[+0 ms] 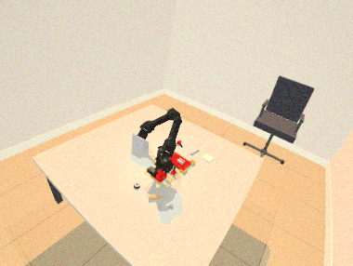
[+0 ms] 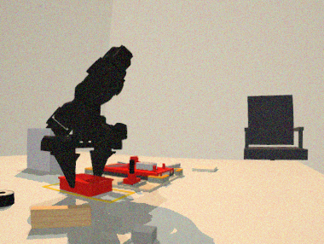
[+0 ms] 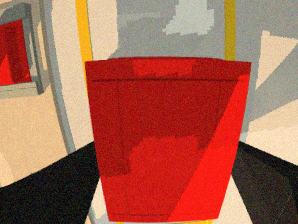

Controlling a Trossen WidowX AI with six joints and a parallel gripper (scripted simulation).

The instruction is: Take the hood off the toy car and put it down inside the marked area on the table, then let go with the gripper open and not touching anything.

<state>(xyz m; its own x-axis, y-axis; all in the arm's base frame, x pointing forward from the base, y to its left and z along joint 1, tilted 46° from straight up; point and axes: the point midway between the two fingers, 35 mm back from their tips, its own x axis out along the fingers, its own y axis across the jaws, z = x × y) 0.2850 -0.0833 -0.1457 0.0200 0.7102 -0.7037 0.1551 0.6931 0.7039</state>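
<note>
My gripper tip is now 10 mm below the red hood. Also, from my gripper tip: wooden block: 90 mm ahead, 170 mm to the right; then black ring: 60 mm behind, 160 mm to the right; then small grey cube: 190 mm ahead, 160 mm to the right.
</note>
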